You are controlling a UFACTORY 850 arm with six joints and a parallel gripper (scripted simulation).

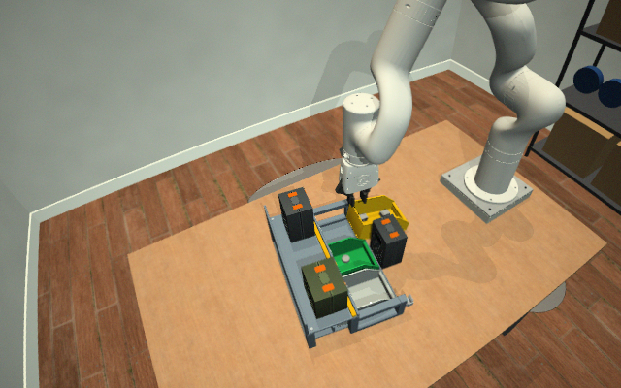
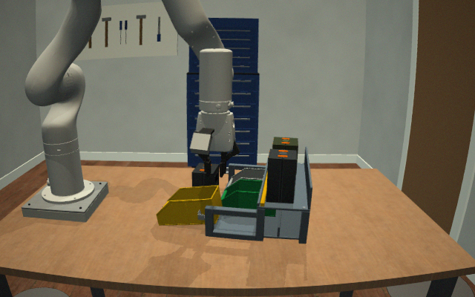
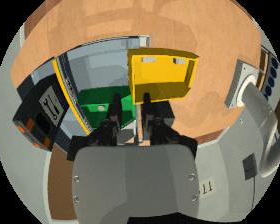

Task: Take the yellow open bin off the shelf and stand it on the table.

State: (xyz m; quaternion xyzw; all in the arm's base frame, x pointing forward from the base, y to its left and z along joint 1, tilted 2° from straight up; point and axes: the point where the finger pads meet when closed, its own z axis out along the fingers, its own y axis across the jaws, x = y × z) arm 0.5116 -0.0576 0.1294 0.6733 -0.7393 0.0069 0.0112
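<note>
Right now the yellow bin is 12 cm below my hand, 8 cm behind it and 1 cm to the left of it. The rest, counted from my hand: grey bin: 22 cm to the left, 13 cm below, 10 cm ahead; then olive box: 21 cm to the left, 20 cm ahead, 2 cm below; then green bin: 13 cm below, 10 cm to the left, 9 cm ahead.
</note>
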